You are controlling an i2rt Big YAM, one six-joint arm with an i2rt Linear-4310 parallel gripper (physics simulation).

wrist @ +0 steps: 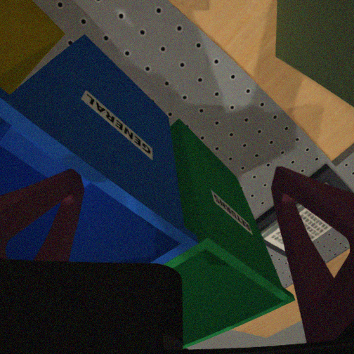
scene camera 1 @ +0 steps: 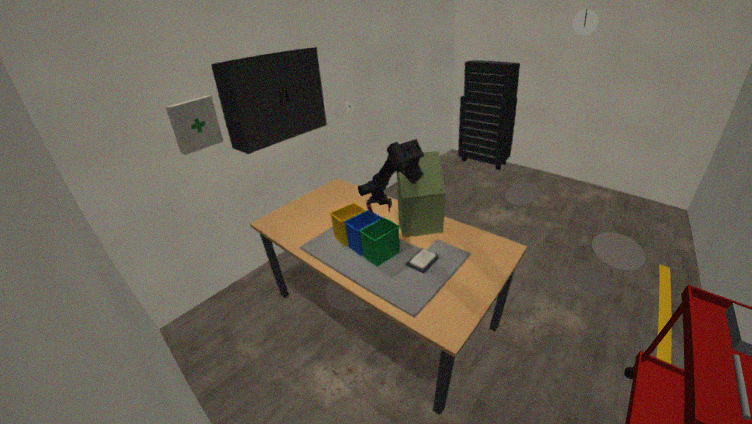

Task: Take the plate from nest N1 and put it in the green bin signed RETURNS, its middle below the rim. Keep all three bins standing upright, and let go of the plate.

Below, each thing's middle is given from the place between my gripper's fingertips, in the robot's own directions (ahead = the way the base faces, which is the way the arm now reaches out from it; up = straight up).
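The blue bin point(scene camera 1: 353, 225) sits 11 cm ahead of my hand and 9 cm below it. Counting from that same hand, I find the green bin point(scene camera 1: 380, 241) 13 cm to the left, 9 cm ahead and 9 cm below, while the white plate point(wrist: 314, 226) is 31 cm to the left, 7 cm behind and 16 cm below.
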